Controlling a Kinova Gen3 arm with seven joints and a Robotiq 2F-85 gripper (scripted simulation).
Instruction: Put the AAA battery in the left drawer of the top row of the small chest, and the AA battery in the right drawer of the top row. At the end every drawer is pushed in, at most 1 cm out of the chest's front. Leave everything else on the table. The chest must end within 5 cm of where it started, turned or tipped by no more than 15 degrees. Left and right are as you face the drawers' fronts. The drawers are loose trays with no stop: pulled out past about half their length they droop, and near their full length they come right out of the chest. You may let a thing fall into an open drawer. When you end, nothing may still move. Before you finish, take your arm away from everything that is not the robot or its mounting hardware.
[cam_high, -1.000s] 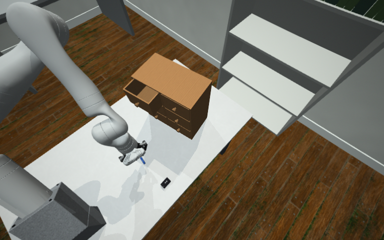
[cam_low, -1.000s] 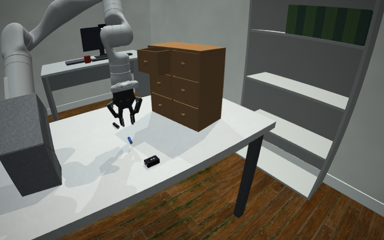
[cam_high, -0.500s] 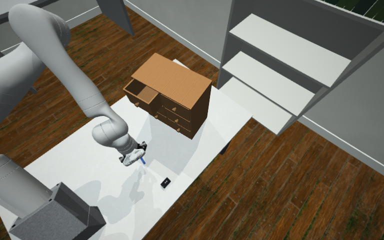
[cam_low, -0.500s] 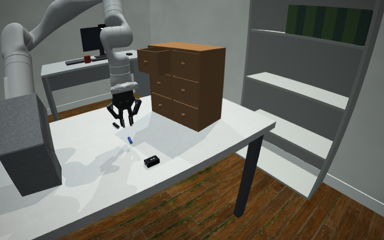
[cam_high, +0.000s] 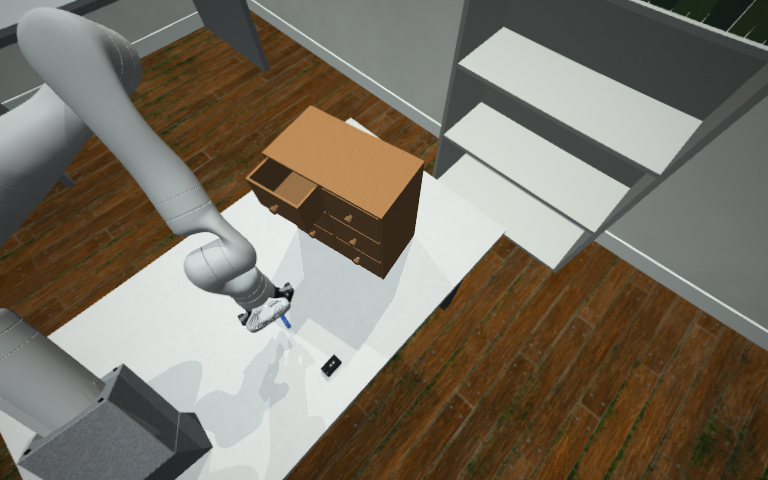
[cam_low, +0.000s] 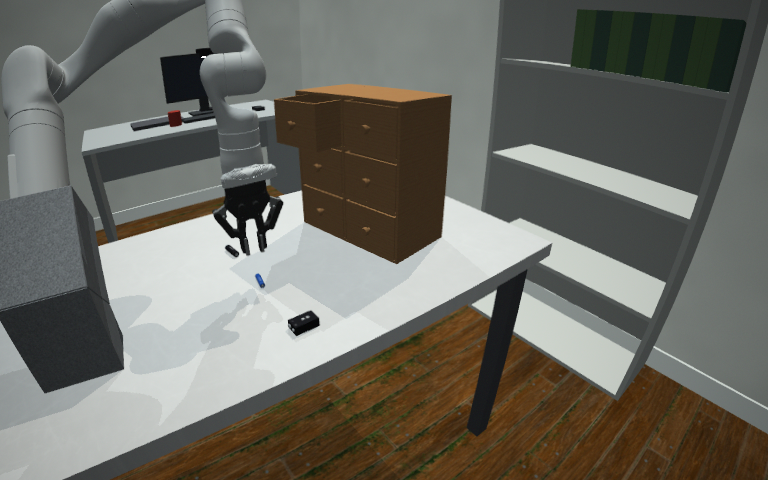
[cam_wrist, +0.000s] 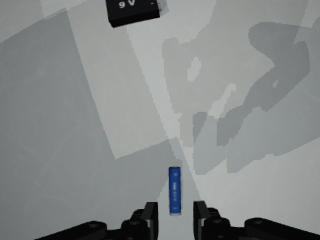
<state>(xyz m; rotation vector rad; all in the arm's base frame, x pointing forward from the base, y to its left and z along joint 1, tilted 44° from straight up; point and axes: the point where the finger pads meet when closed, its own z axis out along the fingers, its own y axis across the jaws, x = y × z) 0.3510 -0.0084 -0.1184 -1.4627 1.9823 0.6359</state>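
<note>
My hand is 8 cm above the blue AAA battery. Also, from my hand: black box: 17 cm to the right, 8 cm below, 2 cm behind; black AA battery: 15 cm to the left, 8 cm below.
</note>
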